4 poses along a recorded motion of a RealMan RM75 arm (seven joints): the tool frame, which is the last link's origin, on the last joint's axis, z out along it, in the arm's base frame.
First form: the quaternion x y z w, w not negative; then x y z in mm.
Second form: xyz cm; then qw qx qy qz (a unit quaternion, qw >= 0). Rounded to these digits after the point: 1 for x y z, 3 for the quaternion.
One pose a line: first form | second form
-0.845 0.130 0.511 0.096 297 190 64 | 29.7 19.0 6.4 0.096 -0.845 0.130 0.511
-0.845 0.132 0.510 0.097 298 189 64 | 29.8 18.9 6.4 0.097 -0.845 0.132 0.510
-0.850 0.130 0.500 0.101 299 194 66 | 29.9 19.4 6.6 0.101 -0.850 0.130 0.500
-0.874 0.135 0.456 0.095 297 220 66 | 29.7 22.0 6.6 0.095 -0.874 0.135 0.456
